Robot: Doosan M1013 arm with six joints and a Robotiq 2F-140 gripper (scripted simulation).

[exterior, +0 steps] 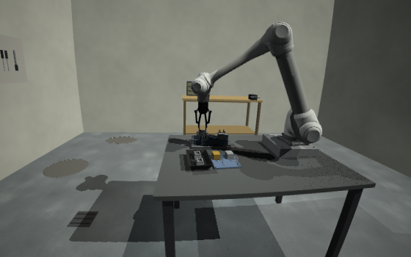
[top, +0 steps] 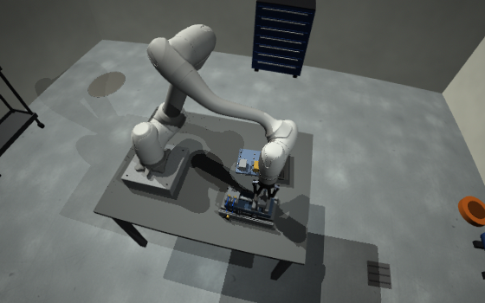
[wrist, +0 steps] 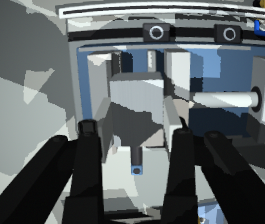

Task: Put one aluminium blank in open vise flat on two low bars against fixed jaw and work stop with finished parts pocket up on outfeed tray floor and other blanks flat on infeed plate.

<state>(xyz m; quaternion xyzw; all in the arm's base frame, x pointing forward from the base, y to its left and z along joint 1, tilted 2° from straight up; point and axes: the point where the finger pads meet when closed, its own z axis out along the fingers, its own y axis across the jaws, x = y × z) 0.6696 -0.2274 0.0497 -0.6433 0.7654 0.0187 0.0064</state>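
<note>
Right now my hand is 4 cm above the aluminium blank. From my hand the other things lie so: brass blank: 3 cm behind, 27 cm to the left, 11 cm below; then vise: 7 cm behind, 1 cm to the left, 10 cm below; then piston rod: 9 cm behind, 2 cm to the left, 6 cm below.
</note>
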